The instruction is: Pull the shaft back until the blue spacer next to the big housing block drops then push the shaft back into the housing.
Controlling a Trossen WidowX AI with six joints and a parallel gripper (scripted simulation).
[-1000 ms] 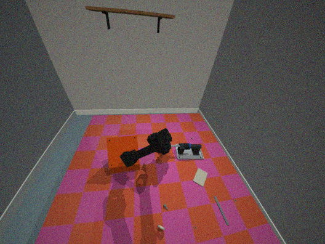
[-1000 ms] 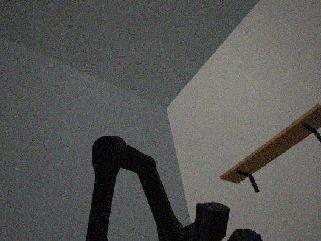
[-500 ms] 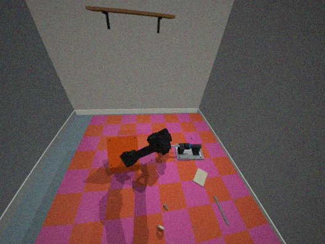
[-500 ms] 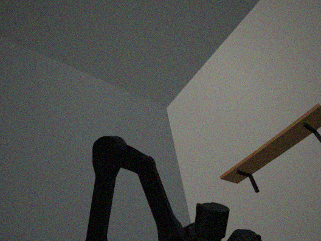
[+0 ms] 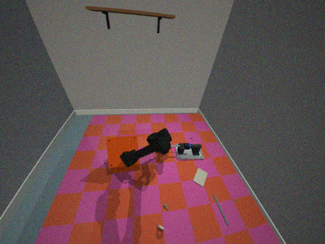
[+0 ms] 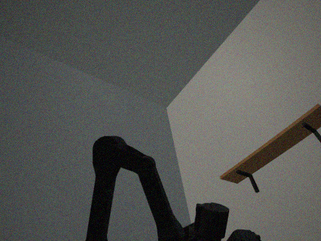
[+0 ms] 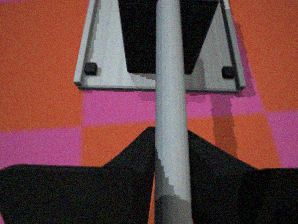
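The grey shaft lies 6 cm ahead of my gripper tip, 1 cm to the right of it and 2 cm above it. From my gripper tip the other things lie so: blue spacer 15 cm ahead, 2 cm to the right, 2 cm above; then fixture 18 cm ahead, 2 cm to the right, 1 cm below; then cream card 19 cm ahead, 25 cm to the right, 5 cm below.
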